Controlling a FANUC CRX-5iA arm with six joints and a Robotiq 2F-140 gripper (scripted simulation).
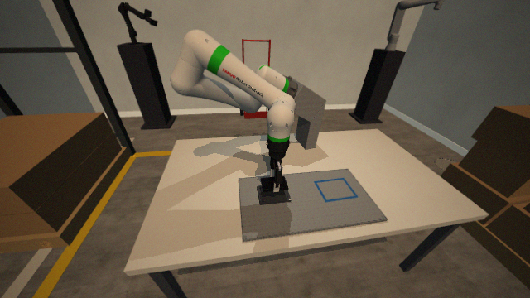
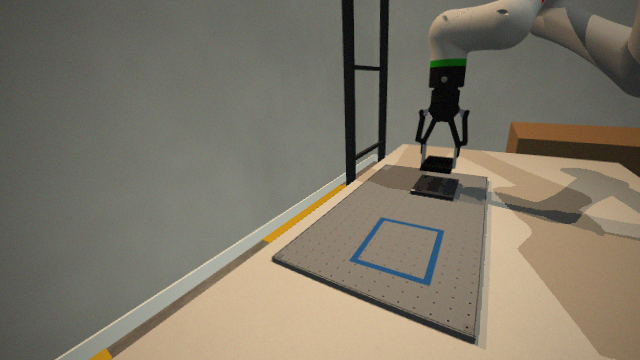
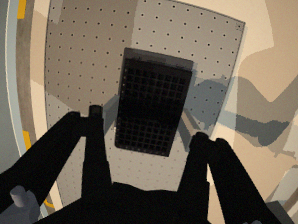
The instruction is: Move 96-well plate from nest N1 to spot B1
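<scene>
Now: the dark plate nest N1 10 cm below my hand. Round my hand: black 96-well plate: 2 cm below.
</scene>
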